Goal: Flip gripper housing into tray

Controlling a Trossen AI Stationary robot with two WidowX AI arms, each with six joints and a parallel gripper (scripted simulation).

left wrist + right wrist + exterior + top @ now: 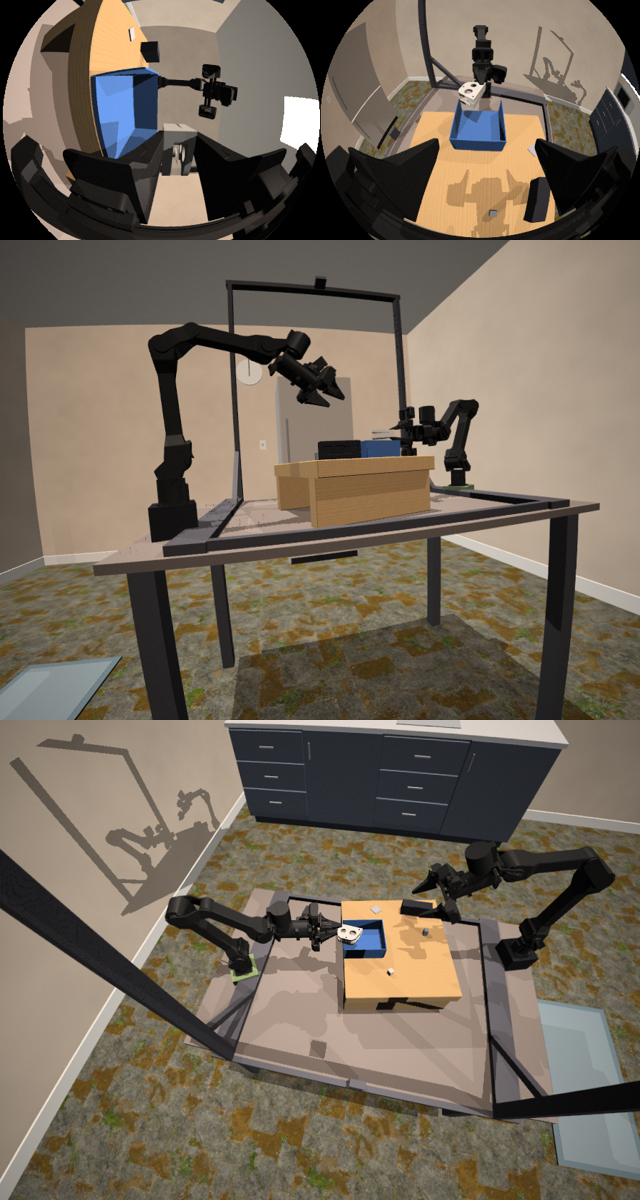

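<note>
Now: the white gripper housing 50 mm to the right of my left hand, 20 mm behind it and 10 mm below it. Round my left hand: wooden block 220 mm to the right, 150 mm below, 10 mm behind; then blue tray 130 mm to the right, 70 mm below, 10 mm behind; then flat grey plate 170 mm to the right, 140 mm ahead, 90 mm below.
</note>
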